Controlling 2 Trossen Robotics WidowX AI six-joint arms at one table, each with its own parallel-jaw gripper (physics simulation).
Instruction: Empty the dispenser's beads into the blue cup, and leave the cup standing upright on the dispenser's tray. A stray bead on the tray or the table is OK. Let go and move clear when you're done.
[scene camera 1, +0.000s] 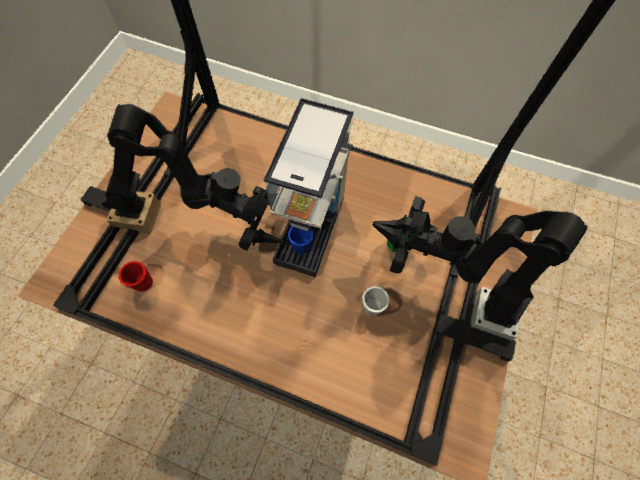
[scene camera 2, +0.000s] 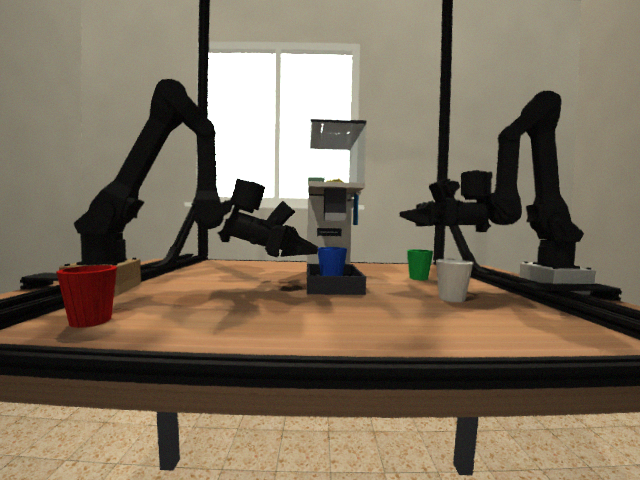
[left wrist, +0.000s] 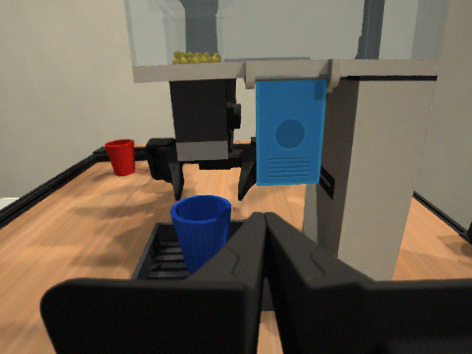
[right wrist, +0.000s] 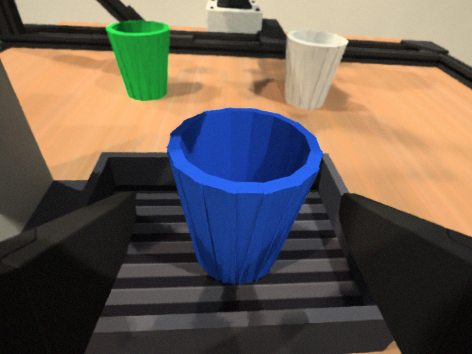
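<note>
The blue cup stands upright on the dispenser's slatted tray, below the spout. Its bottom inside is hidden. The dispenser holds yellow beads up top; its blue lever plate hangs down on the side facing my left arm. My right gripper is open and empty, its fingertips close to the cup but clear of it. My left gripper is shut and empty, raised and apart from the lever.
A green cup stands below my left gripper, partly hidden in scene camera 1. A white cup stands nearer the front. A red cup stands at the front left.
</note>
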